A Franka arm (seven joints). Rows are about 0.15 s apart.
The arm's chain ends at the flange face. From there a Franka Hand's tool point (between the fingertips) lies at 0.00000 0.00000 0.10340 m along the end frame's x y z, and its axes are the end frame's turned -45 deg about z.
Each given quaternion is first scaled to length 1.
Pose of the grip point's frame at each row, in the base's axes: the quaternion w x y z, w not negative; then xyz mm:
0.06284 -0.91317 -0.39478 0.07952 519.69 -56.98 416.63
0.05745 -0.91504 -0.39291 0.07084 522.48 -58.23 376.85
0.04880 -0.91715 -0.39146 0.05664 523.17 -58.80 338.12
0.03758 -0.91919 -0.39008 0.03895 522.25 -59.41 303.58
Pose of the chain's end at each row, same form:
0.02763 -0.99473 -0.01527 0.09751 539.84 -62.35 517.91
0.02597 -0.99575 -0.01283 0.08743 540.55 -63.35 478.53
0.02341 -0.99714 -0.01068 0.07100 537.86 -63.47 440.36
0.01981 -0.99850 -0.00863 0.05037 532.69 -63.41 406.37

